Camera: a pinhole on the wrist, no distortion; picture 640 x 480 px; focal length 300.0 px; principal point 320.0 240.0 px. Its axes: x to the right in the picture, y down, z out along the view. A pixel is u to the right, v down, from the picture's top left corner.
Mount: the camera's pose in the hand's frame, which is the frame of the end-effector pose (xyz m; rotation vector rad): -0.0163 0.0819 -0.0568 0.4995 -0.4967 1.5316
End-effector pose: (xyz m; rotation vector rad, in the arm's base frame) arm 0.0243 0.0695 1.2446 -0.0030 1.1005 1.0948
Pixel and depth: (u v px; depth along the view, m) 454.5 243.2 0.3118
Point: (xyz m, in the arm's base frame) 0.2133 0.1971 1.4037
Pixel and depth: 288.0 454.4 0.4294
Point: 0.3547 -0.1368 1.4982
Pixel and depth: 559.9 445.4 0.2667
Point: 0.1561 0.1154 1.5758
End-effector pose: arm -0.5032 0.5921 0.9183 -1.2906 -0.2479 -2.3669
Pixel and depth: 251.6 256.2 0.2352
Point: -0.4600 0.7251 0.9567
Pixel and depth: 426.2 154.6 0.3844
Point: -0.3106 0.7141 1.1818
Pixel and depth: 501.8 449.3 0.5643
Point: 0.1517 0.9068 0.9043
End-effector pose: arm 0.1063 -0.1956 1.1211 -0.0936 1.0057 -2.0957
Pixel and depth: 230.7 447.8 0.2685
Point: 0.1932 -0.0754 1.3469
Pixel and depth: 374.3 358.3 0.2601
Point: 0.2317 -0.2145 1.2987
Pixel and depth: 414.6 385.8 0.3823
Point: 0.3328 -0.2407 1.4266
